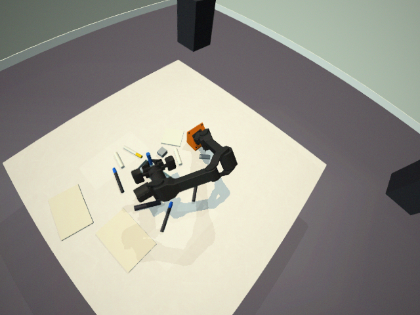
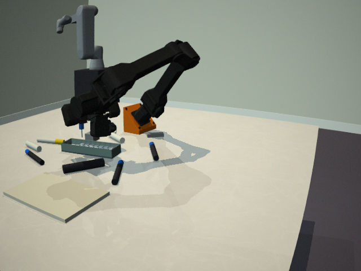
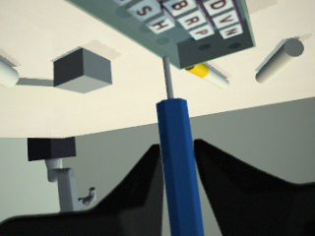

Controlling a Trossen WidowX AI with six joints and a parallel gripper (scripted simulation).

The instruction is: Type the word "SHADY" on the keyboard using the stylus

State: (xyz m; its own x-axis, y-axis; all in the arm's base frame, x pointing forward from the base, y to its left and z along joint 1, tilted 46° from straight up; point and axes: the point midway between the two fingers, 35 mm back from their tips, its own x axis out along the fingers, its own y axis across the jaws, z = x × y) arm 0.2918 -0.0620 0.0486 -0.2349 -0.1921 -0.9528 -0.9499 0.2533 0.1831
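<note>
The grey cube lies 9 cm behind my gripper tip, 4 cm to the right of it and 8 cm below it. Round my gripper tip: blue stylus 1 cm below; grey stylus tip 5 cm below; yellow-tipped white pen 1 cm ahead, 14 cm to the right, 9 cm below.
</note>
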